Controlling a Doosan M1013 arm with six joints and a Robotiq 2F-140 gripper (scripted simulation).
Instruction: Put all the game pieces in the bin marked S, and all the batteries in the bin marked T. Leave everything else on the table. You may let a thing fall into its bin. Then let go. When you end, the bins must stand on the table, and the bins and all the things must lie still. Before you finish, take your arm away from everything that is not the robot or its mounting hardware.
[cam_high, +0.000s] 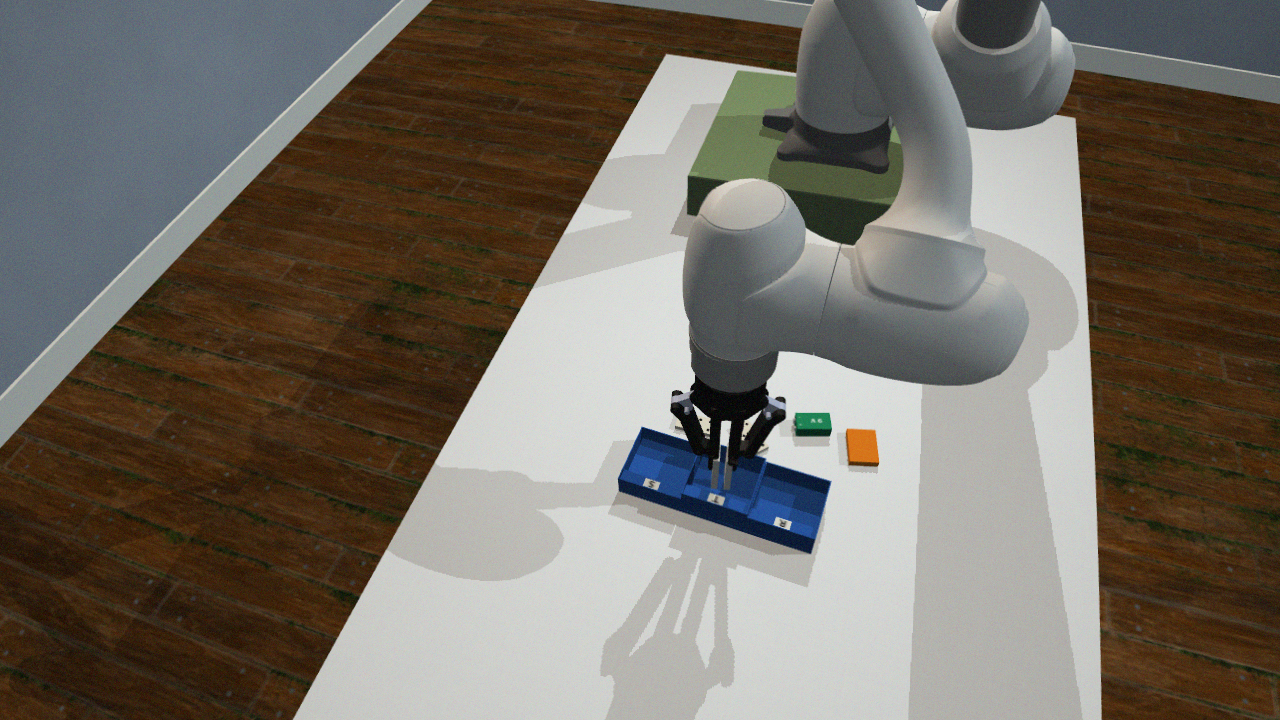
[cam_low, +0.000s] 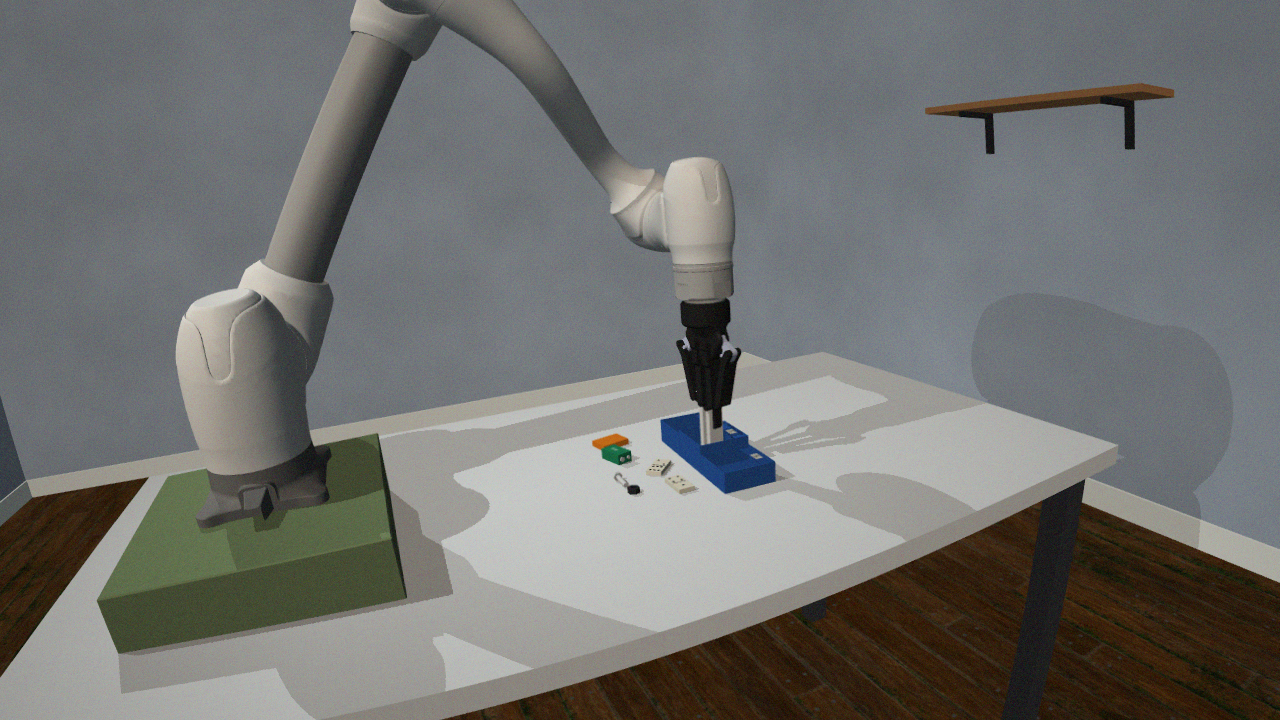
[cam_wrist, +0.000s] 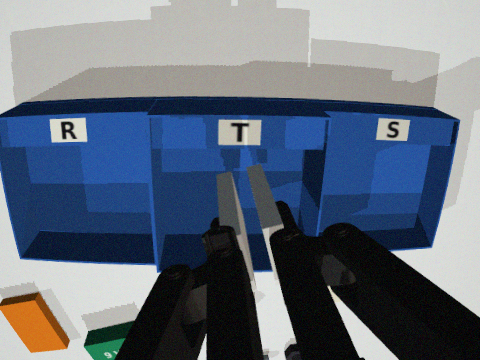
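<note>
Now: hand 4 cm above the blue three-compartment bin. Round my hand: grey bolt: 16 cm behind, 1 cm to the left, 5 cm below; green 9 V battery: 13 cm behind, 9 cm to the left, 5 cm below; cream domino: 9 cm behind, 2 cm to the left, 5 cm below.
</note>
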